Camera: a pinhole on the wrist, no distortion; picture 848 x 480 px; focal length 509.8 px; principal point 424.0 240.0 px. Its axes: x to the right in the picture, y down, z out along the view. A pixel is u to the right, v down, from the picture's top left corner.
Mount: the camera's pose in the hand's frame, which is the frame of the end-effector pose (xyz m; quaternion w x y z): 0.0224 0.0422 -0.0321 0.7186 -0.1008 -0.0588 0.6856
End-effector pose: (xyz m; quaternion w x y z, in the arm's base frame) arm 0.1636 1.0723 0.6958 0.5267 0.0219 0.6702 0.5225
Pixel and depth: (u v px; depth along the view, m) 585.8 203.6 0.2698
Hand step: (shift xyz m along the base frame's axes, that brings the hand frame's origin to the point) 0.0990 0.2128 0.1373
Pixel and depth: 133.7 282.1 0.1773
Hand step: 0.1444 0.0542 0.0058
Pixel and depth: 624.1 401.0 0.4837
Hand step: 0.2465 0.2586 0.3870
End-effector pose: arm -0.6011 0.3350 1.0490 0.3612 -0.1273 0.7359 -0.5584
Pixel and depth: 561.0 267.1 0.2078
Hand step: 0.1574 -0.0630 -0.1087
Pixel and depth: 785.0 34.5 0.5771
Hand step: 0.3800 -0.3282 -0.5563
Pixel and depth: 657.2 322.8 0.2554
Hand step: 0.2219 -0.0451 -0.1579
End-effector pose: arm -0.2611 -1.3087 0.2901 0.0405 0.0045 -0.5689 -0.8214
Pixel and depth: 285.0 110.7 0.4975
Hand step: -0.0573 0.4767 0.1112
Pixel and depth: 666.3 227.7 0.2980
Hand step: 0.0283 0.1667 0.2768
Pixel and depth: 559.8 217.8 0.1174
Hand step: -0.0023 0.0478 0.1044
